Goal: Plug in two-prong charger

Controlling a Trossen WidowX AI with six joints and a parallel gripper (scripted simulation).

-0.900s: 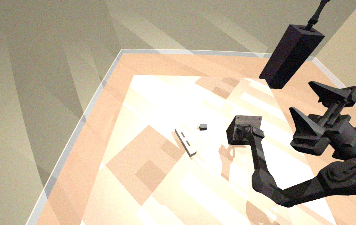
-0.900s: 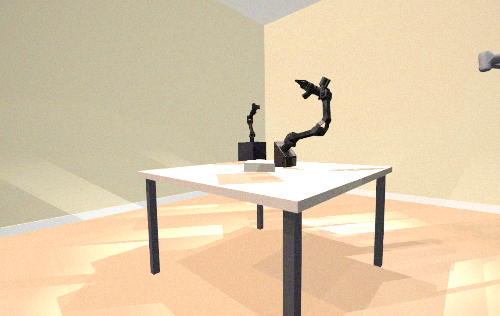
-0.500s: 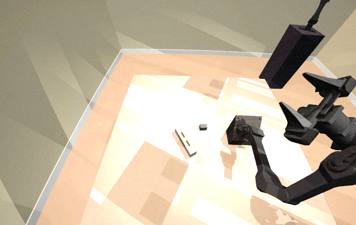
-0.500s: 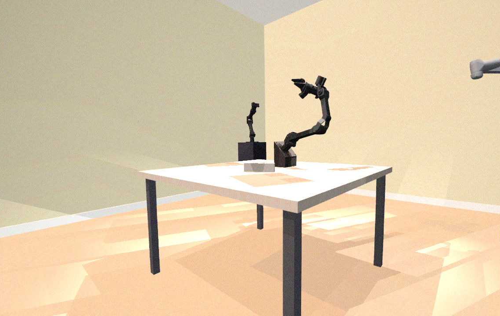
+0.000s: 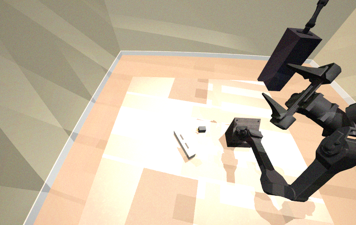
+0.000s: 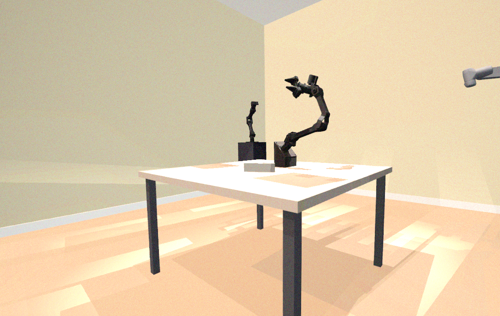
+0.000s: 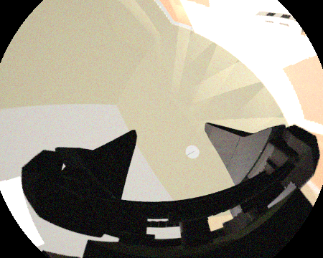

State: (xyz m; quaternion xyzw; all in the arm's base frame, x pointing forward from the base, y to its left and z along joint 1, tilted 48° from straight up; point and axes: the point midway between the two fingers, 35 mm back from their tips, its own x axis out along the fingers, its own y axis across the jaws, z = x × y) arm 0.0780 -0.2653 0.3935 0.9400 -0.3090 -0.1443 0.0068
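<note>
Right now my gripper tip is 580 mm above the two-prong charger, 170 mm to the left of it and 100 mm short of it.
</note>
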